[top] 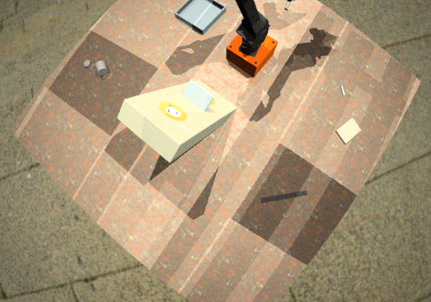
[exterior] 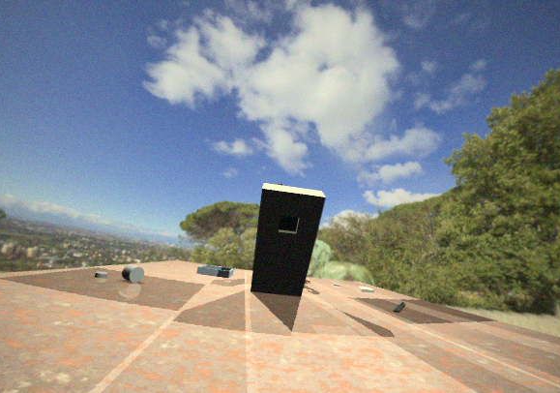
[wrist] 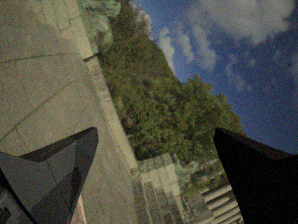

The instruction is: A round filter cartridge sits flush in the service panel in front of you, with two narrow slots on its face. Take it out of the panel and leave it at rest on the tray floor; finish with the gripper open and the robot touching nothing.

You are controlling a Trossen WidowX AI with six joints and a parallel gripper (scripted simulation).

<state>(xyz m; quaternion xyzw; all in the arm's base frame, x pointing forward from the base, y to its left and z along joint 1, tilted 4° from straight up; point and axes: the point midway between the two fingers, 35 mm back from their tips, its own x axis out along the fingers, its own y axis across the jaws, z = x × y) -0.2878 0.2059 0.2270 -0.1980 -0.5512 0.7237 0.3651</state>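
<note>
Now: gripper tip 68 cm short of the round filter cartridge, 29 cm to the left of it and 9 cm above it. Round my gripper tip: white stick 25 cm ahead, 18 cm to the left, 33 cm below; then blue-grey tray 20 cm ahead, 48 cm to the right, 33 cm below; then cream service panel 64 cm ahead, 28 cm to the right, 16 cm below.
</note>
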